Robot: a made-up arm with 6 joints.
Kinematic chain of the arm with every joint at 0, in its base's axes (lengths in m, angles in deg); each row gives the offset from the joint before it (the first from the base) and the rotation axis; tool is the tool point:
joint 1: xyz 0 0 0.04 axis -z
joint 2: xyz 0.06 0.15 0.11 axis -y
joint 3: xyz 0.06 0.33 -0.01 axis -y
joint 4: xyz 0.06 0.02 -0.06 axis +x
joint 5: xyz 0.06 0 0.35 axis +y
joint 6: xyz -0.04 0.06 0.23 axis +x
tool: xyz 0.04 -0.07 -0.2
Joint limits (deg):
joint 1: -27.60..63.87
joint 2: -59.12..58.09
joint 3: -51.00..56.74
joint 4: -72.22..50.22
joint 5: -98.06..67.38
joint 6: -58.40..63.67
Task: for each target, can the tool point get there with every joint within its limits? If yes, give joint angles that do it. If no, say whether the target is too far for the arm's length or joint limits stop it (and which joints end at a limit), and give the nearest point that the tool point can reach.
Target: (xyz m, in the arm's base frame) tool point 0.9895 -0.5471 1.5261
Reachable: no: too far | nearest point 0.6568 -0.0833 0.6326 | short by 1.060 m
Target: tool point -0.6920 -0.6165 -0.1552
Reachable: no: joint limits stop it (at a limit: joint 1, joint 2, joint 3, joint 6) | nearest point -0.3714 0.0285 0.1312 | short by 0.775 m
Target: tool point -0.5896 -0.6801 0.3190
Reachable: no: joint limits stop it (at a limit: joint 1, joint 2, joint 6) | nearest point -0.3089 -0.0159 0.2458 | short by 0.725 m
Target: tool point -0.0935 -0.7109 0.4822
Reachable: no: joint limits stop it (at a limit: joint 1, joint 4, joint 6) | nearest point 0.1601 -0.2943 0.3199 | short by 0.514 m
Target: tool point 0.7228 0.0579 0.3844
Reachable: yes | joints 53.48 2.31 -29.39 4.31 6.88 42.85
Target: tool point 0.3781 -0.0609 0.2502
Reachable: yes | joints 47.17 -30.08 -2.22 36.80 -41.38 -9.74
